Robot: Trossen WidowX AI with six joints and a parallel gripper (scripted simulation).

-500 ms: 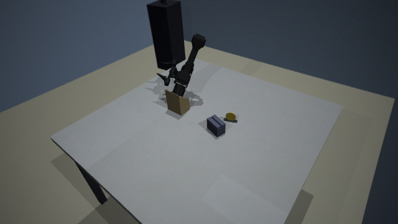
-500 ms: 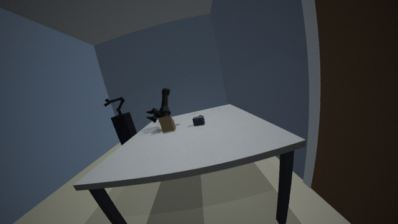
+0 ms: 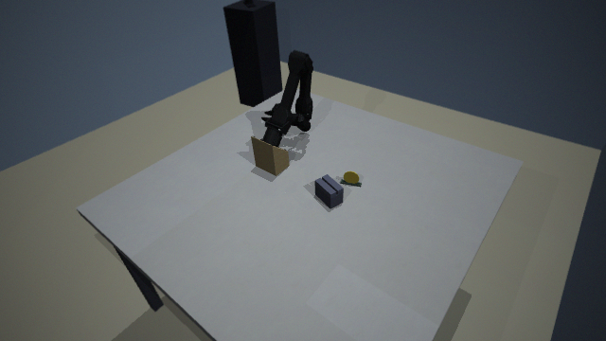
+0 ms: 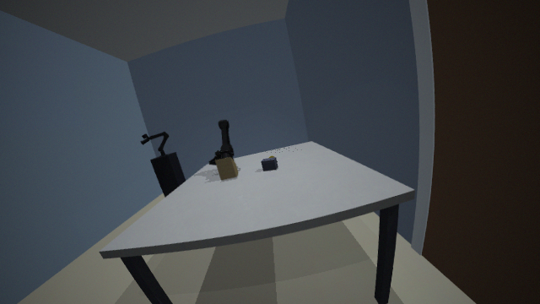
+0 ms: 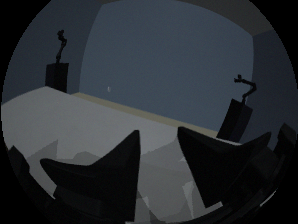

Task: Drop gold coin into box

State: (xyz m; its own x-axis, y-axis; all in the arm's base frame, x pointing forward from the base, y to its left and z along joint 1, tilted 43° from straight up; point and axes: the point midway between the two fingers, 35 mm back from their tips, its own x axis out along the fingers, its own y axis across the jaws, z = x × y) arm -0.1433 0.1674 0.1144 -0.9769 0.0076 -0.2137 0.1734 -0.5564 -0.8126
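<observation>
Right now my gripper tip is 53 cm short of the gold coin, 14 cm to the left of it and 7 cm above it.
</observation>
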